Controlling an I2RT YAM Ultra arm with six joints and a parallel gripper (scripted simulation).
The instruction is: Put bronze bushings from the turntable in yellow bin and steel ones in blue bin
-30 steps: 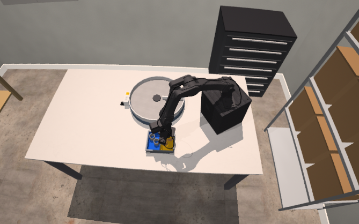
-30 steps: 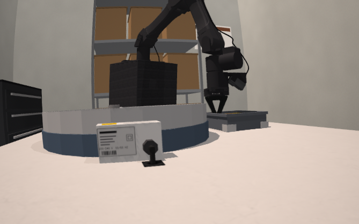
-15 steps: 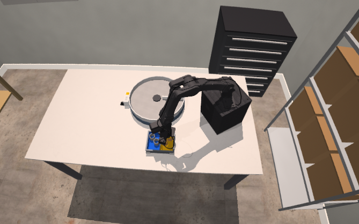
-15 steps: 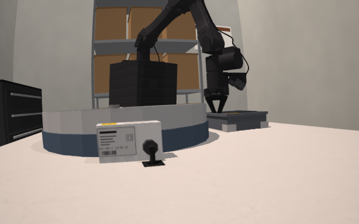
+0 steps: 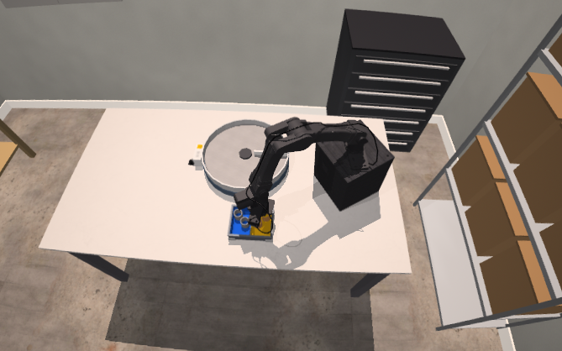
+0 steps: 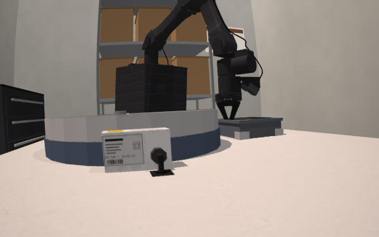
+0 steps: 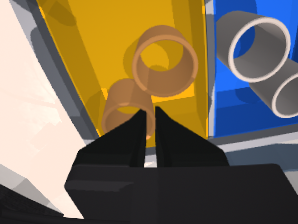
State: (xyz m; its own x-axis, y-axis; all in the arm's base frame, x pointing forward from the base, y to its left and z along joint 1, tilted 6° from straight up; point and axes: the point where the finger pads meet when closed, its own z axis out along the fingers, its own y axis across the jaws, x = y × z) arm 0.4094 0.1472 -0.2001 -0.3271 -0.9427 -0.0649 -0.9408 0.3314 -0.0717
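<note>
The yellow bin is 4 cm to the left of my hand and 2 cm below it. From my hand the other things lie so: blue bin (9 cm ahead, 3 cm to the left, 2 cm below); then round grey turntable (32 cm to the right, 6 cm ahead, 1 cm above).
</note>
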